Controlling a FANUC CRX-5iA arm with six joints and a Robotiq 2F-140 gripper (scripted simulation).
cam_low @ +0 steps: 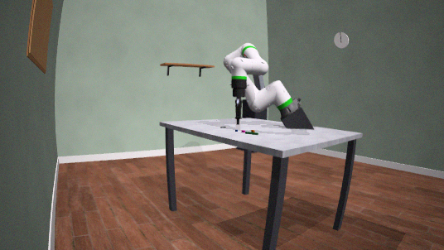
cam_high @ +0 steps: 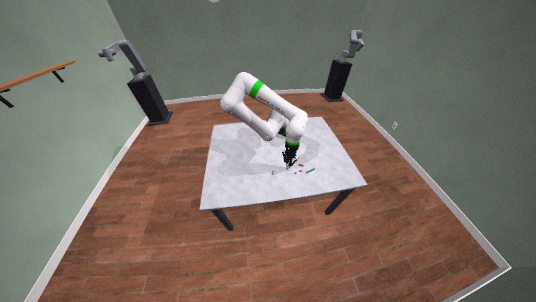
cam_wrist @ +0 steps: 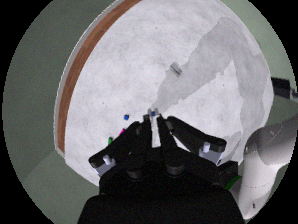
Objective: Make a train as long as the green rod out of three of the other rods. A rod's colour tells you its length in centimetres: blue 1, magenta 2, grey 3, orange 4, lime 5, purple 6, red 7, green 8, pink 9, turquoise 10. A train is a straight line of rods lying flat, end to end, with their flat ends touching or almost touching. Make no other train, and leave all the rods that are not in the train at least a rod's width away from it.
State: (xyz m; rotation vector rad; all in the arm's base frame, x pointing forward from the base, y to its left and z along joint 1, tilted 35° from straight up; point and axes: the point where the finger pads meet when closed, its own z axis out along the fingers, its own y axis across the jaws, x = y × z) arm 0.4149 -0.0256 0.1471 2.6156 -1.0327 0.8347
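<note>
My gripper is now 12 cm to the left of the grey rod, 3 cm above it and 1 cm short of it. Round my hand: orange rod (11 cm to the left, 3 cm below, 1 cm behind); green rod (17 cm to the left, 6 cm ahead, 3 cm below); magenta rod (9 cm to the left, 4 cm ahead, 3 cm below).
</note>
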